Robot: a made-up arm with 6 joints. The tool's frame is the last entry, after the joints. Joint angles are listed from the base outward.
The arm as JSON. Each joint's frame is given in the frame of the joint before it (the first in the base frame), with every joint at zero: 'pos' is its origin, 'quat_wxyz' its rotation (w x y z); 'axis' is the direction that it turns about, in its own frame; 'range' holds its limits. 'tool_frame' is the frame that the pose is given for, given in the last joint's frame.
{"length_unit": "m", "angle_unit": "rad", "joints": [
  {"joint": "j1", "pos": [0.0, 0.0, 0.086], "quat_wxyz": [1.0, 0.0, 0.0, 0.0], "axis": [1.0, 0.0, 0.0], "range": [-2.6, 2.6]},
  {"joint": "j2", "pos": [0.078, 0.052, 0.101], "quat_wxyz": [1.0, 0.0, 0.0, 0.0], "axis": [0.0, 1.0, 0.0], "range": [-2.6, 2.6]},
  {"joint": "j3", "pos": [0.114, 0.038, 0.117], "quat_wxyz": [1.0, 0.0, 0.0, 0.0], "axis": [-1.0, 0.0, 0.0], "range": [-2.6, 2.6]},
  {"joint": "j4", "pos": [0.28, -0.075, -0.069], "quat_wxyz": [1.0, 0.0, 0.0, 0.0], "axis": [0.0, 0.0, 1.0], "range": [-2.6, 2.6]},
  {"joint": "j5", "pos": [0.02, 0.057, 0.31], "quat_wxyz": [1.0, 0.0, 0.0, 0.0], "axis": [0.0, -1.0, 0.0], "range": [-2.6, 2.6]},
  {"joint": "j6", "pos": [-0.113, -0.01, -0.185], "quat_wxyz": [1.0, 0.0, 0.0, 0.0], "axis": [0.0, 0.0, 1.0], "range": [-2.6, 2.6]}
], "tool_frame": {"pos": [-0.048, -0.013, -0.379], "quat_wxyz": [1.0, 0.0, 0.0, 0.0]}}
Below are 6 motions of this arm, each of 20 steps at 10 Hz.
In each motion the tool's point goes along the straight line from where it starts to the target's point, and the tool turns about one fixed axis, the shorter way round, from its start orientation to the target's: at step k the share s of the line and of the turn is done. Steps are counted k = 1, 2, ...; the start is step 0. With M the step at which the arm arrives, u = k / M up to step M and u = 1 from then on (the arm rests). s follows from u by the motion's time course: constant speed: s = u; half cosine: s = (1 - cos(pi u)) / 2; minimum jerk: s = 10 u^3 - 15 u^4 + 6 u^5.
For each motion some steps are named. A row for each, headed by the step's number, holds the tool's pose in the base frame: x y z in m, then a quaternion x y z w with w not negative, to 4 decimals.
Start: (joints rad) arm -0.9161 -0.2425 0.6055 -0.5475 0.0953 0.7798
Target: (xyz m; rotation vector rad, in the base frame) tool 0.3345 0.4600 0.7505 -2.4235 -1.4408 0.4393
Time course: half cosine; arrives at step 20
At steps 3, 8, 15, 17, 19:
3: 0.4363 -0.0119 0.2505 -0.7309 -0.0936 0.1274 0.6639
8: 0.4050 0.1333 0.4044 -0.8052 -0.2327 0.1423 0.5265
15: 0.3503 0.3869 0.6731 -0.8490 -0.4477 0.1530 0.2352
17: 0.3404 0.4328 0.7217 -0.8448 -0.4810 0.1528 0.1779
19: 0.3352 0.4569 0.7472 -0.8411 -0.4976 0.1524 0.1475

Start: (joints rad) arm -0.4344 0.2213 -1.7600 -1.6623 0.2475 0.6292
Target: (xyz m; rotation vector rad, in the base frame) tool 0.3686 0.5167 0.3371 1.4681 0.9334 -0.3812
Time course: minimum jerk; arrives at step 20
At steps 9, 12, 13, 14, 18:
9: 0.4396 0.4733 0.1313 0.5151 0.3600 -0.3682 0.6851
12: 0.4066 0.4935 0.2269 0.5780 0.3850 -0.2765 0.6642
13: 0.3967 0.4995 0.2555 0.5953 0.3915 -0.2484 0.6562
14: 0.3881 0.5048 0.2805 0.6099 0.3968 -0.2235 0.6485
18: 0.3696 0.5161 0.3341 0.6393 0.4069 -0.1694 0.6301

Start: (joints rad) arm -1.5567 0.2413 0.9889 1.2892 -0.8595 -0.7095
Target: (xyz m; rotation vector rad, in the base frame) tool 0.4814 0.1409 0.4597 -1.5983 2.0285 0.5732
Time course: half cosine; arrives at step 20
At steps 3, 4, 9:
3: 0.3998 0.5806 0.3192 0.8838 -0.4484 0.1087 0.0770
4: 0.4033 0.5616 0.3253 0.8775 -0.4659 0.0949 0.0627
9: 0.4315 0.4098 0.3738 -0.8044 0.5916 0.0170 0.0518

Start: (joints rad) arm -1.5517 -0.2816 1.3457 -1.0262 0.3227 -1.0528
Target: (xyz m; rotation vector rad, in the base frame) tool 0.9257 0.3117 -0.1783 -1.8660 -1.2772 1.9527
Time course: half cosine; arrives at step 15
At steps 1, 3, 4, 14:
1: 0.5239 0.3494 0.3475 -0.3747 -0.9230 0.0703 0.0528
3: 0.5583 0.3462 0.3026 -0.4092 -0.9016 0.1281 0.0566
4: 0.5867 0.3435 0.2654 -0.4362 -0.8806 0.1755 0.0595
14: 0.9213 0.3121 -0.1725 -0.6221 -0.4341 0.6470 0.0769

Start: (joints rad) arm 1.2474 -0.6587 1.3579 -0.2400 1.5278 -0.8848
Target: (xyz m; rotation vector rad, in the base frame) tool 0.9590 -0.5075 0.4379 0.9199 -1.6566 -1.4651
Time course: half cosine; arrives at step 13
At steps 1, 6, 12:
1: 0.6883 -0.8157 0.4896 0.0088 -0.7598 -0.5028 0.4121
6: 0.8051 -0.6827 0.4673 0.1624 -0.7224 -0.5412 0.3985
12: 0.9550 -0.5120 0.4387 0.3527 -0.6465 -0.5692 0.3657

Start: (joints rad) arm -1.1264 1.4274 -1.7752 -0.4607 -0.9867 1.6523
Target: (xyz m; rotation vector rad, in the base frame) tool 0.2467 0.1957 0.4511 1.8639 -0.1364 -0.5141
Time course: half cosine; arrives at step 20
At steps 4, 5, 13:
4: 0.3203 0.1970 0.1559 0.6759 -0.1534 -0.1080 0.7127
5: 0.3161 0.1969 0.1725 0.6836 -0.1482 -0.1144 0.7054
13: 0.2689 0.1961 0.3620 0.7620 -0.0874 -0.1863 0.6141

